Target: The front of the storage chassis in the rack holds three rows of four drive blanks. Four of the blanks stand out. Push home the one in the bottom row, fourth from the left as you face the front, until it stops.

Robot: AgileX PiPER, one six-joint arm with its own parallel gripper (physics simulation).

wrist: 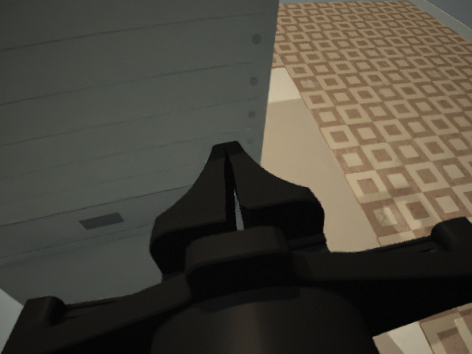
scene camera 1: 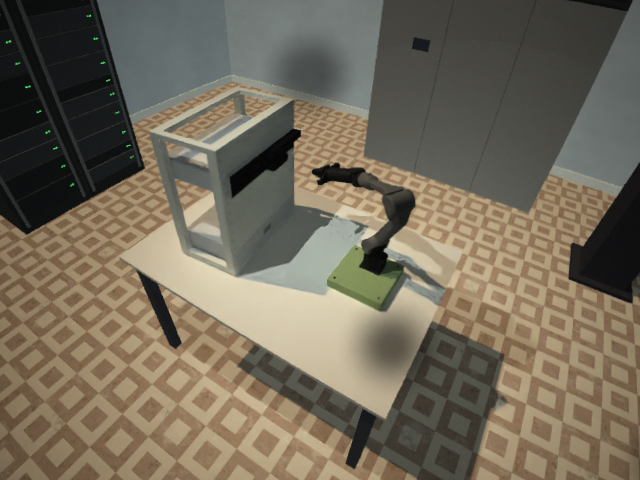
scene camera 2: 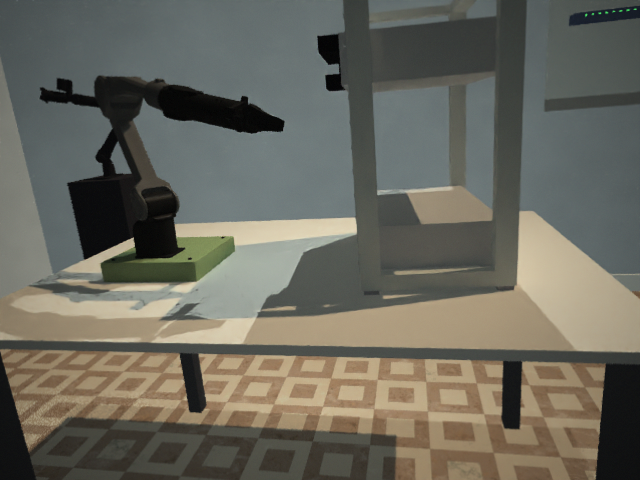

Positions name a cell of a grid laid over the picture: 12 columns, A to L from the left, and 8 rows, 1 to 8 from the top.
Labels:
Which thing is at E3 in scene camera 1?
A pale rack.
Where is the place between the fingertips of my gripper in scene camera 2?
F3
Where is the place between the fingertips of my gripper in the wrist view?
F4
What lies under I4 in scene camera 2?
A pale rack.

